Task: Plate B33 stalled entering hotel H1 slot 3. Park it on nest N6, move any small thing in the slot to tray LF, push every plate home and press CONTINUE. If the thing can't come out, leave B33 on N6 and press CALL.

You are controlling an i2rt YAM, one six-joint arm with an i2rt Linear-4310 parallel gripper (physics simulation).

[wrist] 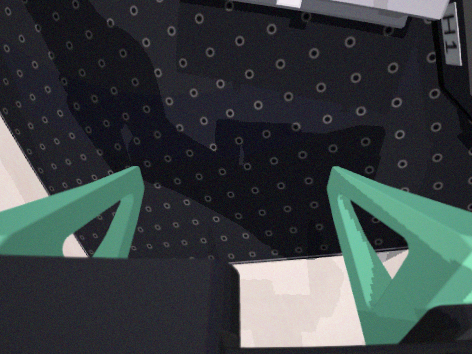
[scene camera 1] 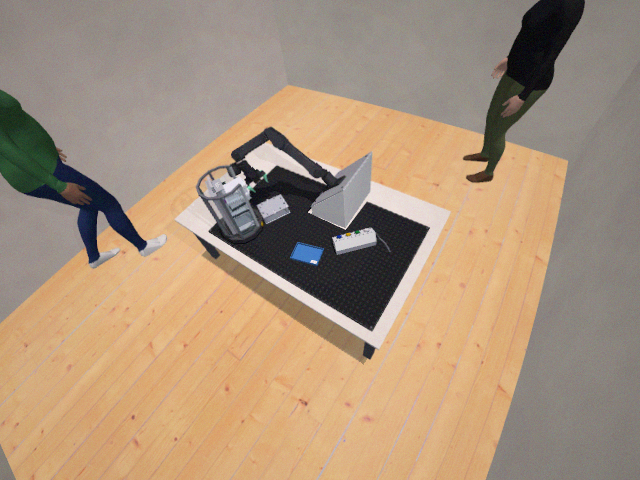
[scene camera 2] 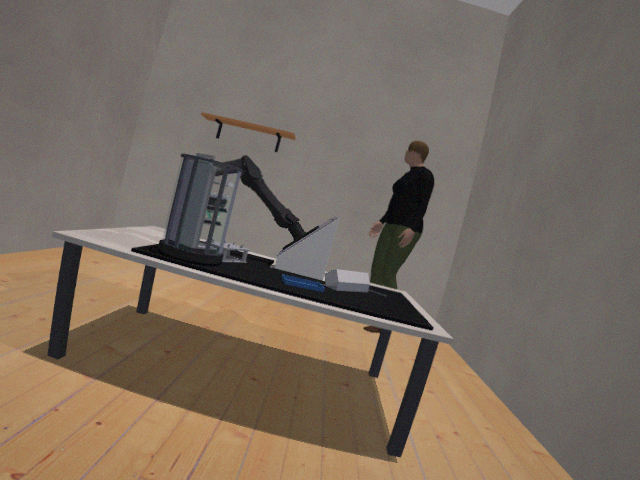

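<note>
Hotel H1 is a tall grey round-framed rack at the table's left end; its label shows at the right of the wrist view. Plates show inside, but B33, slot 3 and any small thing cannot be made out. Nest N6 is a low light-grey block beside it; its edge shows at the top of the wrist view. A blue tray, its label unreadable, lies on the mat. My gripper is open and empty, above the mat behind the hotel and nest.
A white button box with coloured buttons and a cable is right of the blue tray. A large grey wedge stands behind it, by the arm. One person stands left, another beyond the table.
</note>
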